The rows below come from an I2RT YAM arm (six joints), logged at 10 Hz.
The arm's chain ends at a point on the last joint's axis. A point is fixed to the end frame.
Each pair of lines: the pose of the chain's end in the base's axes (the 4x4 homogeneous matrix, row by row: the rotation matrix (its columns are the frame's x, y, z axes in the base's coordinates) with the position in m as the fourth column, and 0 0 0 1 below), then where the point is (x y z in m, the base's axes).
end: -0.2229, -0.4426, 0.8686, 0.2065; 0.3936, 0.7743, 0.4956, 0.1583; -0.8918, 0.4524, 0.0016, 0.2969; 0, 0, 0, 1
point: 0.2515 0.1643 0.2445
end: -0.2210, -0.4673, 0.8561, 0.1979; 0.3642, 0.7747, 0.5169, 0.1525; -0.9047, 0.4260, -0.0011, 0.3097; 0, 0, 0, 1
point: 0.2435 0.1582 0.2578
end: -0.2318, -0.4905, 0.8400, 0.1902; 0.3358, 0.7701, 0.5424, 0.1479; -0.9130, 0.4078, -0.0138, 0.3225; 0, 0, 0, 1
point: 0.2356 0.1537 0.2704
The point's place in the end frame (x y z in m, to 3 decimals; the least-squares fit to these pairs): 0.039 -0.039 0.042
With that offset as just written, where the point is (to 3 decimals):
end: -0.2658, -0.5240, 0.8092, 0.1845; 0.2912, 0.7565, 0.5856, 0.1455; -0.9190, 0.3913, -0.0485, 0.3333; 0, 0, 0, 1
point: 0.229 0.152 0.280
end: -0.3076, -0.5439, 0.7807, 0.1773; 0.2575, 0.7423, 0.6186, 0.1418; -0.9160, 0.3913, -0.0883, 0.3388; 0, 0, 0, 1
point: 0.219 0.149 0.284
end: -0.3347, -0.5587, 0.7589, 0.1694; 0.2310, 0.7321, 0.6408, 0.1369; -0.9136, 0.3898, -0.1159, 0.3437; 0, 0, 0, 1
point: 0.210 0.144 0.288
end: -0.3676, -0.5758, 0.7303, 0.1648; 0.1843, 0.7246, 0.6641, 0.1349; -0.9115, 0.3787, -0.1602, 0.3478; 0, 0, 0, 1
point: 0.204 0.142 0.291
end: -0.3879, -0.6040, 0.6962, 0.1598; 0.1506, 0.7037, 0.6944, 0.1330; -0.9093, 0.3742, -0.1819, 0.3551; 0, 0, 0, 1
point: 0.197 0.141 0.297
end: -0.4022, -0.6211, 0.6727, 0.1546; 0.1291, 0.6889, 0.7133, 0.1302; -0.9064, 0.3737, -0.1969, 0.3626; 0, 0, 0, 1
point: 0.191 0.138 0.304
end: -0.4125, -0.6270, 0.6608, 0.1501; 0.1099, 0.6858, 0.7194, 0.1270; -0.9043, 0.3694, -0.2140, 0.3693; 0, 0, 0, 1
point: 0.186 0.135 0.311
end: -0.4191, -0.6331, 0.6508, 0.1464; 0.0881, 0.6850, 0.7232, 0.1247; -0.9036, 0.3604, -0.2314, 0.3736; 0, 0, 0, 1
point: 0.182 0.132 0.315
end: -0.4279, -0.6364, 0.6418, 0.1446; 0.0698, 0.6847, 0.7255, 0.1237; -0.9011, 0.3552, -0.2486, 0.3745; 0, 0, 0, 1
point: 0.180 0.130 0.315
